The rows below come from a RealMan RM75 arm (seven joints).
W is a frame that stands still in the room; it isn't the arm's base.
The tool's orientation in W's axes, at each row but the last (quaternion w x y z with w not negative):
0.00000, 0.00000, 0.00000, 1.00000
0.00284, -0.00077, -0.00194, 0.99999
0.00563, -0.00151, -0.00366, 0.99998
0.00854, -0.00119, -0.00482, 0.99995
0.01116, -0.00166, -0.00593, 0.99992
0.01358, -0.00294, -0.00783, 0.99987
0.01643, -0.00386, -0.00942, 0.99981
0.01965, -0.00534, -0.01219, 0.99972
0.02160, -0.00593, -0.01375, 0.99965
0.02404, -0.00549, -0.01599, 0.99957
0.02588, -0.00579, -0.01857, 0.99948
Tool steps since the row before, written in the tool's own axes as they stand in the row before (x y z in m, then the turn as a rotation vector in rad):
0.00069, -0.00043, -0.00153, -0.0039, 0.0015, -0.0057
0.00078, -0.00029, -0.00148, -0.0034, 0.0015, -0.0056
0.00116, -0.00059, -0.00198, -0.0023, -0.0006, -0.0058
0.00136, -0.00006, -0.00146, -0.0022, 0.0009, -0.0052
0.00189, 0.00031, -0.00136, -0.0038, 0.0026, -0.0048
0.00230, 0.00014, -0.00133, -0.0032, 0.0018, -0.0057
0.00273, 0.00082, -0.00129, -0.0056, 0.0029, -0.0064
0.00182, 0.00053, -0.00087, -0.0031, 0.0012, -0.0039
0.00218, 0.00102, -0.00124, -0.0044, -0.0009, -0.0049
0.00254, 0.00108, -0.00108, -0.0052, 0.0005, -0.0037
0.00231, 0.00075, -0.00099, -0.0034, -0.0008, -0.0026
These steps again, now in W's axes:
-0.00069, 0.00043, -0.00153, 0.0039, -0.0015, -0.0057
-0.00078, 0.00030, -0.00148, 0.0034, -0.0015, -0.0056
-0.00115, 0.00062, -0.00198, 0.0023, 0.0006, -0.0058
-0.00136, 0.00010, -0.00146, 0.0022, -0.0009, -0.0052
-0.00189, -0.00025, -0.00137, 0.0038, -0.0026, -0.0048
-0.00229, -0.00006, -0.00135, 0.0032, -0.0018, -0.0057
-0.00274, -0.00071, -0.00133, 0.0056, -0.0030, -0.0064
-0.00183, -0.00044, -0.00090, 0.0031, -0.0012, -0.0039
-0.00221, -0.00089, -0.00129, 0.0045, 0.0008, -0.0048
-0.00258, -0.00092, -0.00114, 0.0052, -0.0006, -0.0037
-0.00233, -0.00059, -0.00104, 0.0035, 0.0007, -0.0025

